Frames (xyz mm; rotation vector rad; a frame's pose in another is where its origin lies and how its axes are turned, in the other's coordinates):
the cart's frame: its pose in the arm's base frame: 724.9 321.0 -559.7 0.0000 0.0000 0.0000
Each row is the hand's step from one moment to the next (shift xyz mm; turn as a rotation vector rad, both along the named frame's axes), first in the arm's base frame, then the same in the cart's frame.
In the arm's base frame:
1: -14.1 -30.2 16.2 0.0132 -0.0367 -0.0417
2: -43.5 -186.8 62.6 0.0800 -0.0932 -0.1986
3: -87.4 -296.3 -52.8 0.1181 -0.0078 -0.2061
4: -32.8 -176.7 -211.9 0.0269 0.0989 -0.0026
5: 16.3 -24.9 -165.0 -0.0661 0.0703 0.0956
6: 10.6 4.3 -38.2 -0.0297 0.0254 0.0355
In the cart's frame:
1: -14.1 -30.2 16.2 0.0132 -0.0367 -0.0417
2: -43.5 -186.8 62.6 0.0800 -0.0932 -0.1986
3: -87.4 -296.3 -52.8 0.1181 -0.0078 -0.2061
4: -32.8 -176.7 -211.9 0.0269 0.0989 -0.0026
5: 16.3 -24.9 -165.0 -0.0661 0.0703 0.0956
6: 10.6 4.3 -38.2 -0.0297 0.0254 0.0355

